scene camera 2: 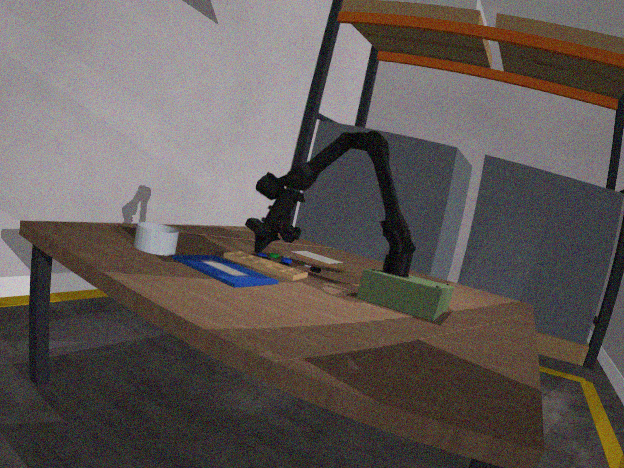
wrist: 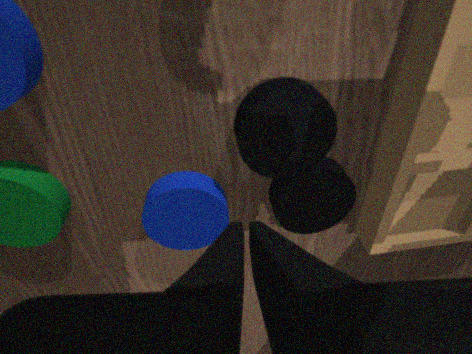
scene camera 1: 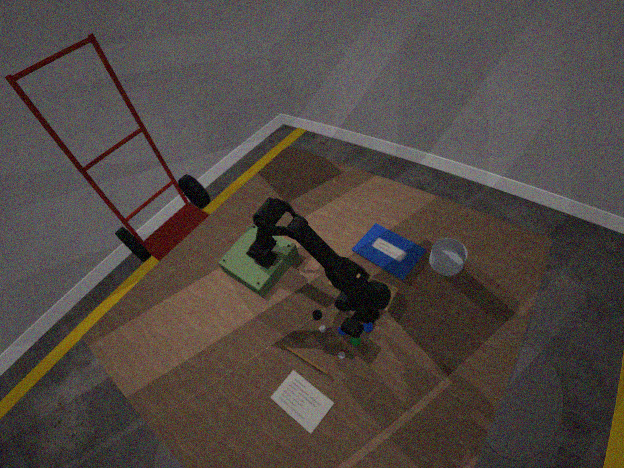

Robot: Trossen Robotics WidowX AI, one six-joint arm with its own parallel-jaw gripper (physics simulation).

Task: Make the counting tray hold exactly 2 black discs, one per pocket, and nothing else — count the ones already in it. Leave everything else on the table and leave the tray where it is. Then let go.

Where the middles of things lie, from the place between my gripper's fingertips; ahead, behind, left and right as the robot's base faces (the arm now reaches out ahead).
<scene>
The wooden counting tray [scene camera 2: 262,264] is 9 cm behind my hand, 10 cm to the left of it and 1 cm below it. Also, from my hand: grey bowl [scene camera 2: 153,238]: 14 cm ahead, 33 cm to the left, 2 cm above; then green disc [wrist: 42,203]: 2 cm behind, 8 cm to the right, 1 cm below.
</scene>
